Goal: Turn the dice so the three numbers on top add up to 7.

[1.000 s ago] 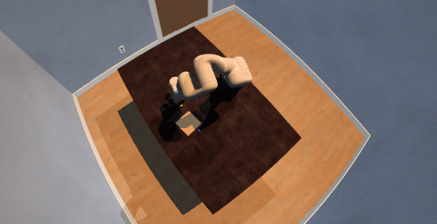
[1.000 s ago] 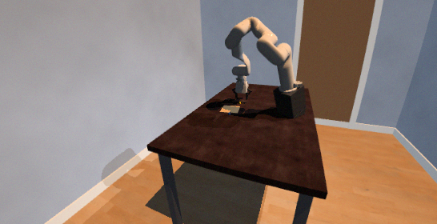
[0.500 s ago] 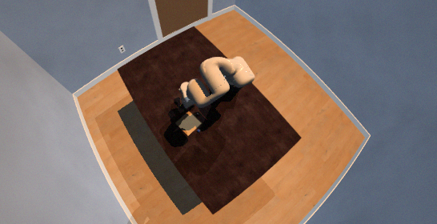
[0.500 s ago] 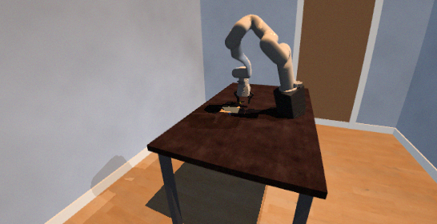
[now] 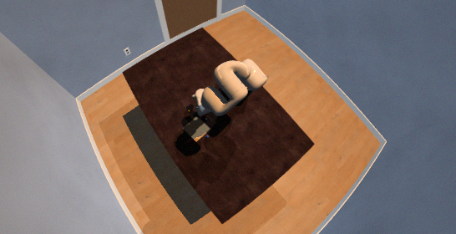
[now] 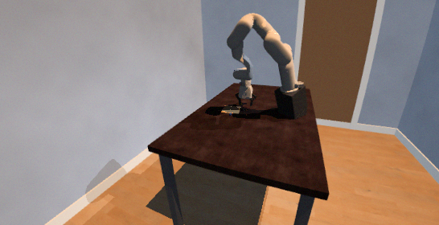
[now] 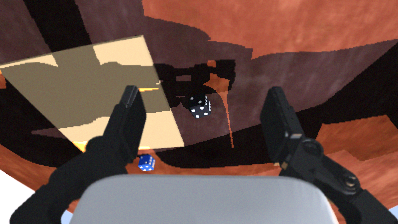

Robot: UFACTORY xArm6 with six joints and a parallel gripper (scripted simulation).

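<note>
Now: the black die 3 cm to the left of my hand and 4 cm below it. Also, from my hand: mat 10 cm ahead, 5 cm to the left, 4 cm below; then blue die 8 cm ahead, 14 cm to the left, 4 cm below; then yellow die 7 cm ahead, 10 cm to the right, 4 cm below.
</note>
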